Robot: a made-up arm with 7 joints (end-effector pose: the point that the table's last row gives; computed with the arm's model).
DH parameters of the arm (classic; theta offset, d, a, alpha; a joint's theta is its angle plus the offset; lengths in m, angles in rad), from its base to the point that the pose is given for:
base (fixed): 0 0.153 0 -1.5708
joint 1: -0.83 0 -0.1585 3.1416
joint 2: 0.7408 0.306 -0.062 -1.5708
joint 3: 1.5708 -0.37 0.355 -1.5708
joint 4: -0.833 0 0.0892 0
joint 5: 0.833 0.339 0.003 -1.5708
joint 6: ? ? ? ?
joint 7: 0.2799 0 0.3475 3.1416
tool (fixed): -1.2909 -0.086 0 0
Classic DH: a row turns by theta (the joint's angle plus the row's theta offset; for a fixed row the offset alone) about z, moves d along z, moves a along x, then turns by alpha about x.
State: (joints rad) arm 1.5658 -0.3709 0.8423 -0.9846 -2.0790 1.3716 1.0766
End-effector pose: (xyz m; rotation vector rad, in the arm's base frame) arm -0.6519 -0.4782 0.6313 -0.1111 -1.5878 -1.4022
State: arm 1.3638 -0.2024 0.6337 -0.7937 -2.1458 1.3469 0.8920
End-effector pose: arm -0.7801 -0.2749 0.3717 -0.2287 -2.0280 -1.4526
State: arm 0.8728 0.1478 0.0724 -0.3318 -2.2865 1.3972 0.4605
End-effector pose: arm -0.4722 0.1449 -0.1263 0.7014 2.2200 1.7904
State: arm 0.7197 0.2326 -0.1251 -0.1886 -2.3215 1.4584 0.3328
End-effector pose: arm -0.2951 0.2271 -0.1209 0.8079 1.9207 1.8389
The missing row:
joint 6: 0 0.097 -0.229 1.5708
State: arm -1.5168 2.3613 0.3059 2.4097 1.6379 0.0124 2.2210
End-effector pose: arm -0.8844 0.4270 0.1440 -0.1300 2.3925 0.3832
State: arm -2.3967 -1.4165 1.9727 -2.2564 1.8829 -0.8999 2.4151
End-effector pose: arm 0.6195 -0.2692 0.7503 0.9641 2.3694 0.7206
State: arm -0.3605 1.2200 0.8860 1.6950 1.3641 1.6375 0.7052
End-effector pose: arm 0.4615 -0.4091 0.0708 -1.0180 1.2931 -0.0755
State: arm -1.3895 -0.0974 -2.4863 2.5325 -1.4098 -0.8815 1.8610
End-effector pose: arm 0.2792 -0.1432 0.3189 0.4587 0.8601 -0.8237
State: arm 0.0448 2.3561 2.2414 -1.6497 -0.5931 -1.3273 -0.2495
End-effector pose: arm -0.2472 -0.9270 0.3091 -2.2822 0.9303 -0.0559
